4 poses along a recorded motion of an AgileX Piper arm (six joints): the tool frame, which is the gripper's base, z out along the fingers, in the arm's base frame.
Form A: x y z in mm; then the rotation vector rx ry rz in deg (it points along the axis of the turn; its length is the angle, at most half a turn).
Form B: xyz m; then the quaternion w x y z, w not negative. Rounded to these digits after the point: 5 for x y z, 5 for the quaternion.
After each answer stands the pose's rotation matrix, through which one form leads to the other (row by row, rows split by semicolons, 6 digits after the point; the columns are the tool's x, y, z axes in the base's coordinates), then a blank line. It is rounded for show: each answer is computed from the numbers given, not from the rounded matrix.
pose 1, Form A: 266.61 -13.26 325.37 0.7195 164.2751 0.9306
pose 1, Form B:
0.26661 -0.01326 0.32537 0.13676 0.00434 0.99058 0.00561
-0.962556 0.007061 0.270990; 0.010130 0.999899 0.009931; -0.270892 0.012304 -0.962531

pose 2, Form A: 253.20 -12.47 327.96 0.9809 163.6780 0.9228
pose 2, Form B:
0.25320 -0.01247 0.32796 0.14191 0.00593 0.98985 0.00558
-0.959654 0.010160 0.280999; 0.013327 0.999867 0.009364; -0.280867 0.012732 -0.959662

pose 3, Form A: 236.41 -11.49 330.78 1.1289 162.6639 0.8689
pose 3, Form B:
0.23641 -0.01149 0.33078 0.15066 0.00686 0.98855 0.00528
-0.954512 0.011973 0.297933; 0.015155 0.999850 0.008373; -0.297789 0.012507 -0.954550

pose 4, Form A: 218.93 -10.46 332.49 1.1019 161.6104 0.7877
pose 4, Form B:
0.21893 -0.01046 0.33249 0.15974 0.00673 0.98712 0.00481
-0.948874 0.011750 0.315436; 0.014825 0.999863 0.007348; -0.315307 0.011649 -0.948918

